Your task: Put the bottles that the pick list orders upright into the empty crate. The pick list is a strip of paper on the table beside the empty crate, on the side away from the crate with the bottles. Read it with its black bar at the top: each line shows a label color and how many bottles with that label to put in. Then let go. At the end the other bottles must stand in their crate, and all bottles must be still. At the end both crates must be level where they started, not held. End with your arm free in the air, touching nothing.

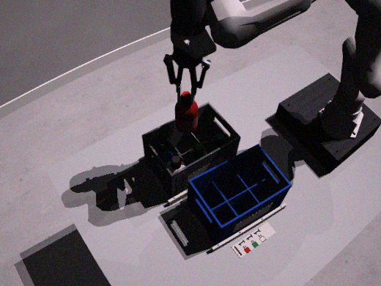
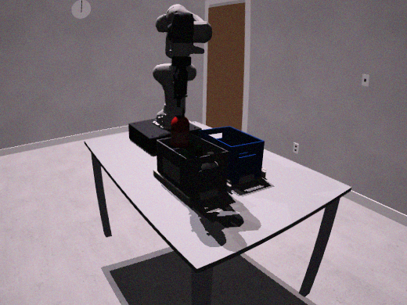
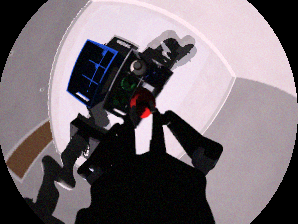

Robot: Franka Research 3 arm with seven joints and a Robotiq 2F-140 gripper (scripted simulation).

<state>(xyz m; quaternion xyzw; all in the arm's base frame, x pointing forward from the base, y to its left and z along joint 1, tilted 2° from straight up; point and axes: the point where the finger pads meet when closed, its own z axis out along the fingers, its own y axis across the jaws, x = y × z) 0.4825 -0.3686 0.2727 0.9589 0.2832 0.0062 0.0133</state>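
My hand is 8 cm above the red-label bottle. Round my hand: black crate 26 cm below, 4 cm to the left, 1 cm ahead; white-labelled bottle 26 cm below, 11 cm ahead, 6 cm to the left; blue-label bottle 26 cm below, 9 cm ahead, 1 cm to the right.
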